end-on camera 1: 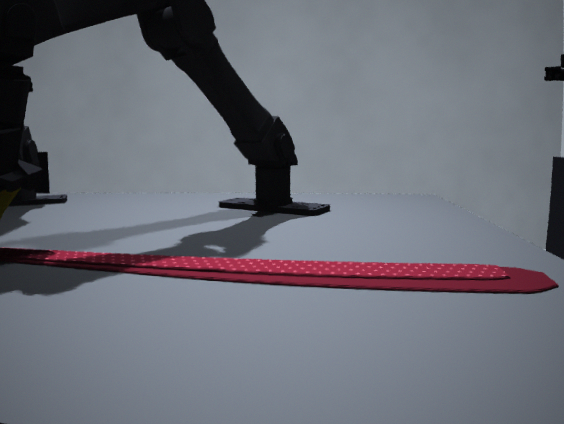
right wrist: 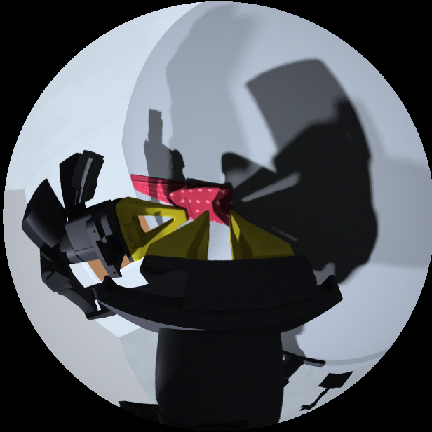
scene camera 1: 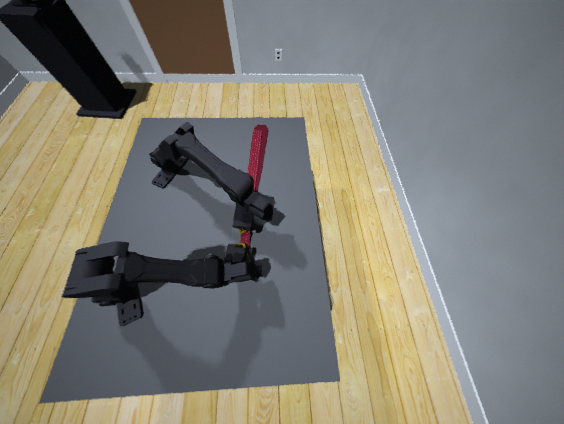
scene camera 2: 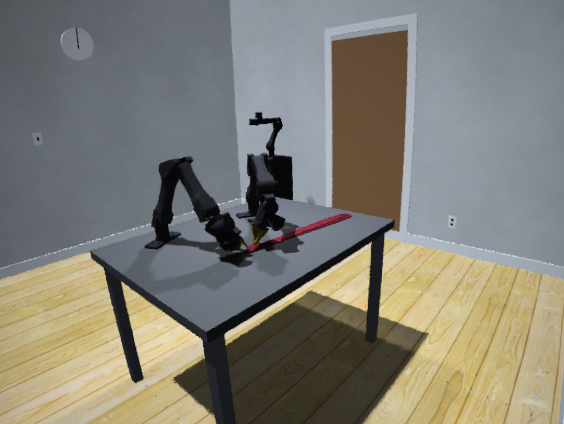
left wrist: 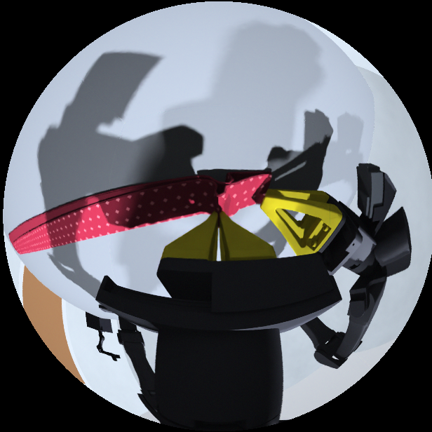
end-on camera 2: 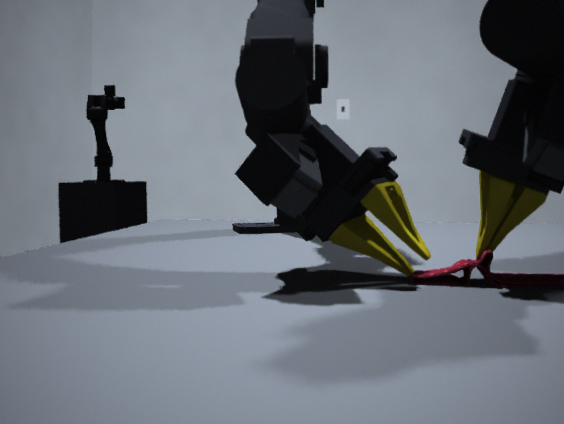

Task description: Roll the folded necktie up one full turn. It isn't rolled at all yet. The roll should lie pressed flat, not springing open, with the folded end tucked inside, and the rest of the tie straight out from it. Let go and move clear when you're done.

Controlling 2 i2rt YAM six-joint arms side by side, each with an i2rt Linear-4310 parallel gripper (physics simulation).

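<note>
The red dotted necktie [scene camera 1: 258,155] [scene camera 2: 311,229] [end-on camera 1: 300,266] [end-on camera 2: 535,280] [left wrist: 100,217] [right wrist: 199,201] lies lengthwise on the table, with a short raised ridge near its folded end. My left gripper [end-on camera 2: 481,254] [left wrist: 218,216] [scene camera 2: 255,243] is shut on that ridge, pointing down. My right gripper [end-on camera 2: 421,267] [right wrist: 219,215] [left wrist: 263,197] is slanted low at the folded end, its fingers slightly apart with nothing gripped. Its lower fingertip touches the end in end-on camera 2. The folded end's underside is hidden. In end-on camera 1 the far, wide end lies flat.
The two grippers are close together over the dark table [scene camera 1: 200,350] [scene camera 2: 210,305]. The left forearm [scene camera 1: 215,165] crosses over part of the tie in scene camera 1. A black pedestal with a small arm [end-on camera 2: 102,210] stands beyond the table.
</note>
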